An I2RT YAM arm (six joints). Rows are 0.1 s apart.
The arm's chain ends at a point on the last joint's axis. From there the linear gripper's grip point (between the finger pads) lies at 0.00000 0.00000 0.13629 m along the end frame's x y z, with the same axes.
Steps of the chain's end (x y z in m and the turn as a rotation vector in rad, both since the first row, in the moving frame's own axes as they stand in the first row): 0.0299 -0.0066 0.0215 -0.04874 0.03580 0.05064; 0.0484 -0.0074 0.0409 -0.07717 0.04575 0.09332; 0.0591 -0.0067 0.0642 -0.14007 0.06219 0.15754; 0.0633 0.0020 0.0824 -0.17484 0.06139 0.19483; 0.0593 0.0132 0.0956 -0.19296 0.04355 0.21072; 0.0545 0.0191 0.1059 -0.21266 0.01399 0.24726
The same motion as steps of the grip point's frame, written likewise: 0.0346 0.0002 0.0213 -0.04874 0.03580 0.05064; 0.0541 0.0034 0.0404 -0.07717 0.04575 0.09332; 0.0660 0.0129 0.0626 -0.14007 0.06219 0.15754; 0.0693 0.0264 0.0801 -0.17484 0.06139 0.19483; 0.0624 0.0398 0.0930 -0.19296 0.04355 0.21072; 0.0528 0.0478 0.1028 -0.21266 0.01399 0.24726
